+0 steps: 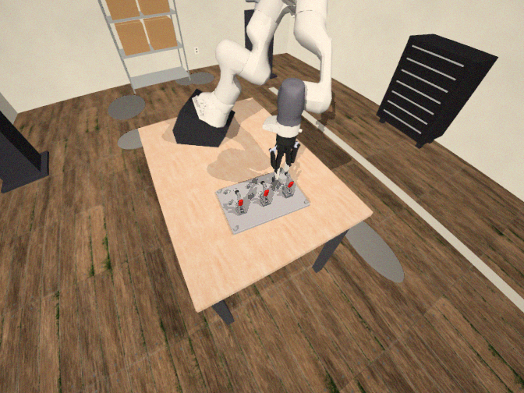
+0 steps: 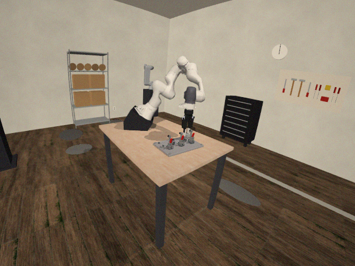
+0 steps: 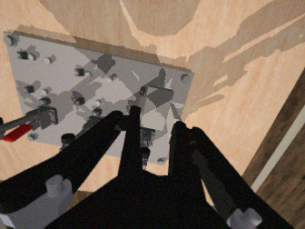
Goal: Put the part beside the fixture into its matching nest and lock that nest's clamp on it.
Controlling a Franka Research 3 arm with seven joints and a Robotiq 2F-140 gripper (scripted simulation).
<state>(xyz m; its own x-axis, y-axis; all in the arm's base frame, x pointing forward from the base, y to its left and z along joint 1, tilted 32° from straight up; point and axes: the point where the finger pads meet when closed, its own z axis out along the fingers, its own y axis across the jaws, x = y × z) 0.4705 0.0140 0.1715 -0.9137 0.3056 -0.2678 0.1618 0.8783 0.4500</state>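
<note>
The plate is 120 mm to the right of my hand, 80 mm below it and 30 mm ahead of it. Also, from my hand: grey block: 30 mm below.
</note>
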